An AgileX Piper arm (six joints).
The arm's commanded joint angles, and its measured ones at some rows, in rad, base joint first. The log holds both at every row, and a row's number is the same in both.
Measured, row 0:
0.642 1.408 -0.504 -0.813 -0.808 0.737
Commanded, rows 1 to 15:
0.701 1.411 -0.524 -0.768 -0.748 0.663
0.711 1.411 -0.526 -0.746 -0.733 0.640
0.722 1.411 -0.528 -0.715 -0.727 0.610
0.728 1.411 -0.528 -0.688 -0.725 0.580
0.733 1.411 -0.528 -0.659 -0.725 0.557
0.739 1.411 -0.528 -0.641 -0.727 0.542
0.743 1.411 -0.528 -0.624 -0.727 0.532
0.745 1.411 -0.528 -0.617 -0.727 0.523
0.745 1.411 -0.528 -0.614 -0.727 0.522
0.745 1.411 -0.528 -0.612 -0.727 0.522
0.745 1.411 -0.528 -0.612 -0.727 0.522
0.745 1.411 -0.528 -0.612 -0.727 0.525
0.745 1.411 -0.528 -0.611 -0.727 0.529
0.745 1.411 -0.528 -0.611 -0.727 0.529
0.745 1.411 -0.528 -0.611 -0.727 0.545
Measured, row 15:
0.743 1.408 -0.524 -0.621 -0.725 0.537
